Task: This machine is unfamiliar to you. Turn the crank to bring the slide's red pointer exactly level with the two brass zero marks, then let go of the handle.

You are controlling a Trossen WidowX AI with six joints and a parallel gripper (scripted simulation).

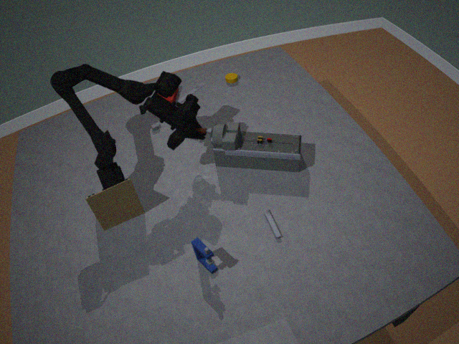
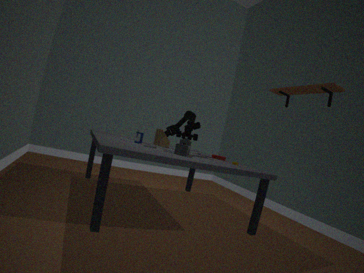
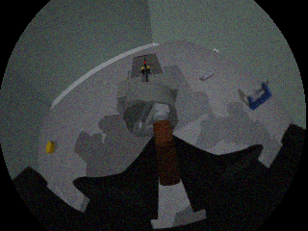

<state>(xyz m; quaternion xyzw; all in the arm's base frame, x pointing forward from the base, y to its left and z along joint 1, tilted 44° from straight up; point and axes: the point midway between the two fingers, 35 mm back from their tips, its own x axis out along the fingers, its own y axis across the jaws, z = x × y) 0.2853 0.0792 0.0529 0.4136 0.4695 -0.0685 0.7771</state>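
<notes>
The red pointer is 170 mm ahead of my gripper tip, 90 mm to the right of it and 10 mm below it. The rest, counted from my gripper tip: grey bar 320 mm to the right, 90 mm below, 70 mm ahead; brown crank handle 30 mm above, 10 mm to the left, 10 mm behind; small grey block 230 mm to the left, 130 mm behind, 90 mm below.
</notes>
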